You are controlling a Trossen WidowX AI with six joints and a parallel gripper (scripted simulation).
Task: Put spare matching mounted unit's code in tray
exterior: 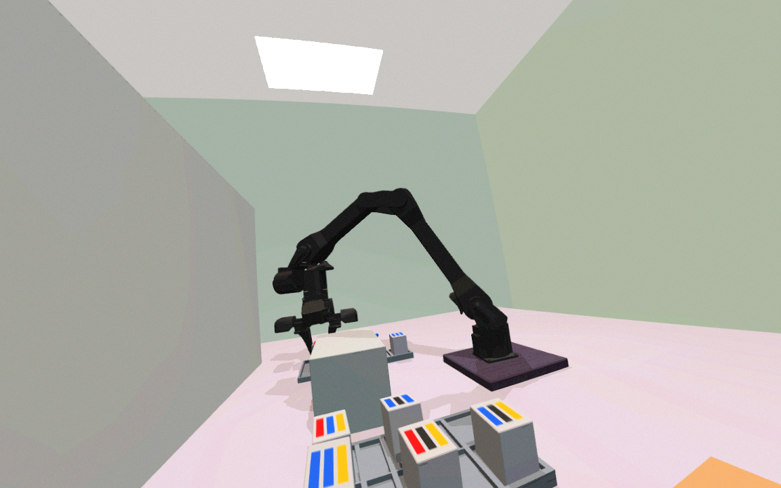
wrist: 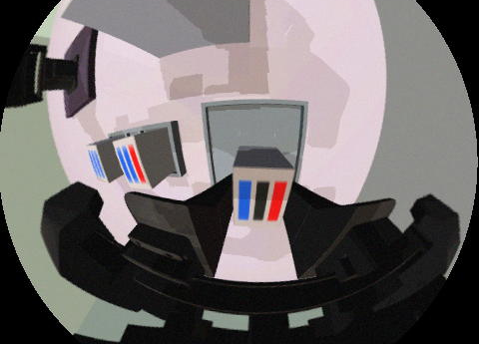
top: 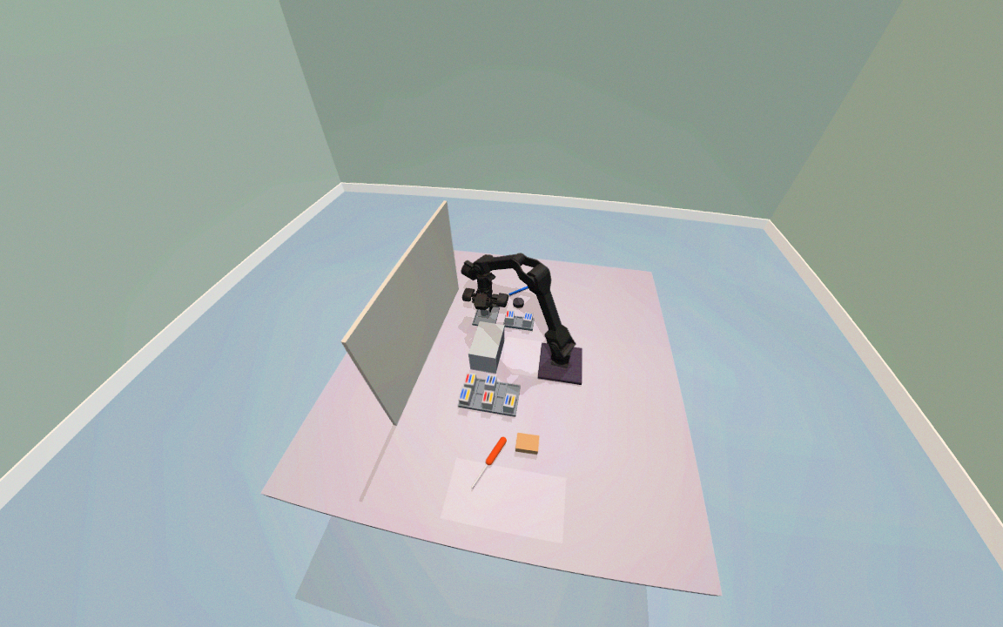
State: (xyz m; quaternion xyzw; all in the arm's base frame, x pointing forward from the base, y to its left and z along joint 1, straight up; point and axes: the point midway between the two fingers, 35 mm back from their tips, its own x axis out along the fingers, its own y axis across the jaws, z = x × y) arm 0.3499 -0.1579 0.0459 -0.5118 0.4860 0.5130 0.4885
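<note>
Now: the grey tray 2 cm below my gripper tip. From my gripper tip the other things lie so: blue pen (11 cm behind, 20 cm to the right, 2 cm below); then mounted unit (7 cm behind, 21 cm to the left, 2 cm above); then black puck (12 cm behind, 11 cm to the right, 2 cm below).
</note>
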